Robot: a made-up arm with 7 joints. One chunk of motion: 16 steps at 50 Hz.
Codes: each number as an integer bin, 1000 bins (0 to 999) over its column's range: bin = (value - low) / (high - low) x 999, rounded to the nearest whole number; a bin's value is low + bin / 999 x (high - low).
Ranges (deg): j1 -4..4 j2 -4..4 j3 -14..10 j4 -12..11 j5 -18..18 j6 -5..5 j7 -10..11
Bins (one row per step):
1: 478 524 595 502 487 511 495
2: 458 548 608 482 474 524 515
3: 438 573 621 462 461 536 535
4: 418 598 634 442 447 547 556
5: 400 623 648 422 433 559 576
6: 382 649 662 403 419 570 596
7: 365 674 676 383 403 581 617
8: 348 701 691 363 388 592 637
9: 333 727 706 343 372 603 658
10: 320 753 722 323 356 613 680
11: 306 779 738 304 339 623 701
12: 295 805 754 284 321 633 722
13: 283 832 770 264 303 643 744
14: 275 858 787 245 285 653 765
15: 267 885 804 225 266 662 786
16: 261 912 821 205 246 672 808
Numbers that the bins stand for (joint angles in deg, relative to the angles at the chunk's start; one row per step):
1: -0.17 0.20 0.29 -0.44 -0.45 0.12 0.41
2: -0.33 0.39 0.61 -0.90 -0.92 0.25 0.83
3: -0.49 0.59 0.92 -1.36 -1.39 0.37 1.25
4: -0.65 0.79 1.23 -1.82 -1.89 0.48 1.69
5: -0.80 0.99 1.57 -2.28 -2.40 0.60 2.11
6: -0.94 1.20 1.90 -2.72 -2.90 0.71 2.53
7: -1.08 1.40 2.24 -3.18 -3.48 0.82 2.97
8: -1.21 1.61 2.60 -3.64 -4.02 0.93 3.39
9: -1.33 1.82 2.96 -4.10 -4.59 1.04 3.83
10: -1.44 2.03 3.35 -4.56 -5.17 1.14 4.29
11: -1.55 2.24 3.73 -5.00 -5.78 1.24 4.74
12: -1.64 2.45 4.11 -5.46 -6.43 1.34 5.18
13: -1.73 2.66 4.50 -5.92 -7.08 1.44 5.64
14: -1.80 2.87 4.91 -6.36 -7.73 1.54 6.08
15: -1.86 3.09 5.32 -6.82 -8.41 1.63 6.52
16: -1.91 3.30 5.72 -7.28 -9.14 1.73 6.98

